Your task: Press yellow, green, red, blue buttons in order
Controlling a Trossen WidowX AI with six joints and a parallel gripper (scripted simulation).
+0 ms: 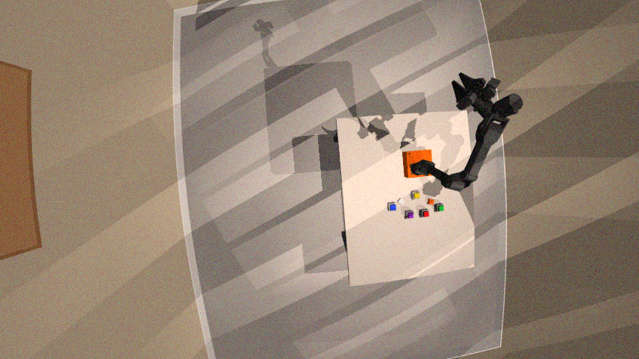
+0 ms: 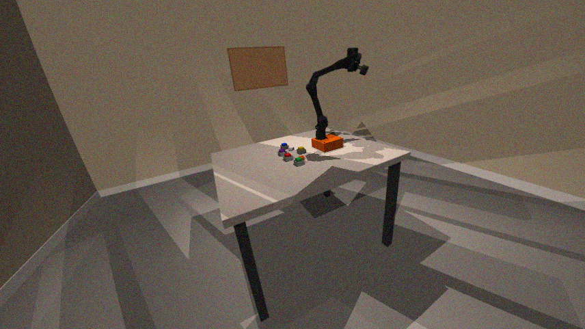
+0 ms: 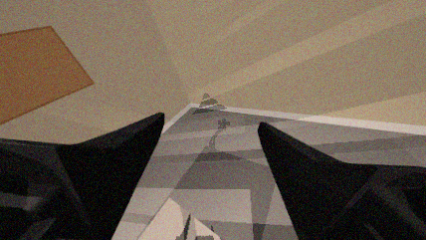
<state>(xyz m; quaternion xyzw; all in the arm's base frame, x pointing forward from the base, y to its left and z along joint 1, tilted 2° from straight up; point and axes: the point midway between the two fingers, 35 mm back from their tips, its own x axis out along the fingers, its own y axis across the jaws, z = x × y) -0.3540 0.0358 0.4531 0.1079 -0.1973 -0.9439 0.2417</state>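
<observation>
Now: the yellow button 55 cm ahead of my gripper tip, 2 cm to the right of it and 49 cm below it. Also, from my gripper tip: pale grey block 57 cm ahead, 12 cm to the right, 51 cm below; then blue button 58 cm ahead, 19 cm to the right, 49 cm below; then small orange block 62 cm ahead, 8 cm to the left, 51 cm below.
</observation>
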